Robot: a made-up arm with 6 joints.
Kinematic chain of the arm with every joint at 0, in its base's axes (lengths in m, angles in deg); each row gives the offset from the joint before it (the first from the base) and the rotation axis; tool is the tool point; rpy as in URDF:
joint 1: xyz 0 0 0.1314 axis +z
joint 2: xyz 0 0 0 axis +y
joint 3: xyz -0.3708 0 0.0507 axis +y
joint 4: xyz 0.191 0 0.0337 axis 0.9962 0 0.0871
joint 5: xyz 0 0 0 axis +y
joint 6: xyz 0.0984 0 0.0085 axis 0.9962 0 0.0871
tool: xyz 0 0 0 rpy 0 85 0
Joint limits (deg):
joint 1: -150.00..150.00
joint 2: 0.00..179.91
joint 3: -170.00..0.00
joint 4: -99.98..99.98
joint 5: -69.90..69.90
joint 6: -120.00..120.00
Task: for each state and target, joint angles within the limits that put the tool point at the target. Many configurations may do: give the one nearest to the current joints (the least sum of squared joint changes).
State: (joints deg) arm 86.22 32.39 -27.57 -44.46 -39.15 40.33
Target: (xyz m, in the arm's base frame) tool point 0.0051 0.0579 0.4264
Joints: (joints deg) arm 65.73 43.41 -30.05 -33.94 -20.39 40.33
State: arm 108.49 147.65 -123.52 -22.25 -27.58 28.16
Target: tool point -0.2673 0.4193 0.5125
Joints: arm 119.99 119.12 -117.57 -24.38 -32.62 28.16
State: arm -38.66 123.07 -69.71 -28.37 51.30 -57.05
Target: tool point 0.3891 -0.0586 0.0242
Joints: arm -4.66 147.55 -73.64 -23.10 43.63 -57.05
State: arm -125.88 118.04 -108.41 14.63 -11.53 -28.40
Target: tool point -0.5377 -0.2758 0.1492
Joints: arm -150.00 150.37 -107.94 35.32 -31.75 -28.40
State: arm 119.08 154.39 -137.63 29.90 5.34 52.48
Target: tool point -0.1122 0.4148 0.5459
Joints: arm 103.33 105.99 -117.22 27.90 17.01 52.48
